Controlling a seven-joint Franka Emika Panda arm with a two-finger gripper.
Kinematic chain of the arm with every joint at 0, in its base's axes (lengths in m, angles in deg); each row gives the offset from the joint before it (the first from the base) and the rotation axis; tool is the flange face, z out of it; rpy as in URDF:
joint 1: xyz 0 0 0.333 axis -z
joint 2: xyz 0 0 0 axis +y
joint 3: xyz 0 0 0.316 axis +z
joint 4: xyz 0.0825 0 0 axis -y
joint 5: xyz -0.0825 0 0.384 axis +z
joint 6: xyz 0 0 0 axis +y
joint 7: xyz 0.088 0 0 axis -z
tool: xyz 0 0 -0.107 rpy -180 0 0
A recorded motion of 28 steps. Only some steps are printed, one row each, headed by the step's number.
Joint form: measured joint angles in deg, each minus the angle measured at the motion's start. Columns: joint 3, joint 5, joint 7, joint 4, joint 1, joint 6, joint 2.
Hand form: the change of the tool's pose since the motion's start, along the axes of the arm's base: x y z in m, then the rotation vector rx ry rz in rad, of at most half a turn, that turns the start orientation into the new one. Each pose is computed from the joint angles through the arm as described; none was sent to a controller.
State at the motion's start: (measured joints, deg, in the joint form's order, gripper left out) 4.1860 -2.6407 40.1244 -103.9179 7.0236 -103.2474 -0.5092
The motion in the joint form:
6: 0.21 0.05 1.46 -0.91 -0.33 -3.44 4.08
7: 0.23 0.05 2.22 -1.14 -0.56 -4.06 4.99
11: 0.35 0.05 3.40 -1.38 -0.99 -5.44 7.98
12: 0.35 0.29 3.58 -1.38 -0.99 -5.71 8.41
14: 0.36 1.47 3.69 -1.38 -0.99 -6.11 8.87
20: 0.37 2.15 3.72 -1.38 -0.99 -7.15 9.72
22: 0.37 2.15 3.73 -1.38 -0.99 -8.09 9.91
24: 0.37 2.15 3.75 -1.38 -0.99 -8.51 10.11
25: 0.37 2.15 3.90 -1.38 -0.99 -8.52 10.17
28: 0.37 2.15 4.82 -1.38 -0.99 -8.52 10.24
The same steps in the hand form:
6: 0.0174 0.0040 -0.0428 0.0078 0.0255 -0.0137
7: 0.0204 0.0063 -0.0530 0.0091 0.0340 -0.0222
11: 0.0295 0.0112 -0.0834 0.0134 0.0653 -0.0324
12: 0.0309 0.0114 -0.0875 0.0179 0.0679 -0.0369
14: 0.0326 0.0129 -0.0917 0.0377 0.0687 -0.0460
20: 0.0362 0.0136 -0.0990 0.0500 0.0653 -0.0507
22: 0.0384 0.0135 -0.0997 0.0503 0.0522 -0.0506
24: 0.0396 0.0135 -0.1011 0.0506 0.0483 -0.0509
25: 0.0397 0.0134 -0.1018 0.0506 0.0491 -0.0536
28: 0.0398 0.0134 -0.1025 0.0502 0.0500 -0.0696

